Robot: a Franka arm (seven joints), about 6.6 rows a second.
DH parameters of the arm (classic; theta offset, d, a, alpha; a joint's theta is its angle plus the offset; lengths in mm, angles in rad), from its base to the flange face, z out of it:
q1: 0 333 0 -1.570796
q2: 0 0 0 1.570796
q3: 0 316 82.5 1.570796
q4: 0 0 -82.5 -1.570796
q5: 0 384 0 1.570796
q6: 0 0 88 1.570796
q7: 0 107 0 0
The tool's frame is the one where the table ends.
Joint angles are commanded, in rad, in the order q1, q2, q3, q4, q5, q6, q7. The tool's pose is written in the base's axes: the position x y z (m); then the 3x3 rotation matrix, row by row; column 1 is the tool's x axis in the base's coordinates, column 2 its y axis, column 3 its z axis. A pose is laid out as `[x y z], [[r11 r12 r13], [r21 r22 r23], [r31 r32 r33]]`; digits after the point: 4 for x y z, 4 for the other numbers.
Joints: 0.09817, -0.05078, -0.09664, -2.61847, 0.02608, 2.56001, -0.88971
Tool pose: [0.4313 0.0006 0.2673], [[0.6452 0.7640 -0.0078], [0.7639 -0.6450 0.0192], [0.0096 -0.0183 -0.9998]]
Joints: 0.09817, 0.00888, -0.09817, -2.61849, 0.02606, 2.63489, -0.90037
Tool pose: [0.4348 -0.0007 0.2482], [[0.6389 0.7692 0.0077], [0.7692 -0.6390 0.0118], [0.0140 -0.0016 -0.9999]]
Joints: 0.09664, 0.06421, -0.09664, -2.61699, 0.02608, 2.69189, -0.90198
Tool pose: [0.4363 -0.0014 0.2298], [[0.6380 0.7699 0.0111], [0.7699 -0.6381 0.0051], [0.0111 0.0053 -0.9999]]
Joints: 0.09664, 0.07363, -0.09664, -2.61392, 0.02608, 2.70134, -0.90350
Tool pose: [0.4376 -0.0015 0.2275], [[0.6368 0.7709 0.0143], [0.7709 -0.6369 0.0040], [0.0122 0.0084 -0.9999]]
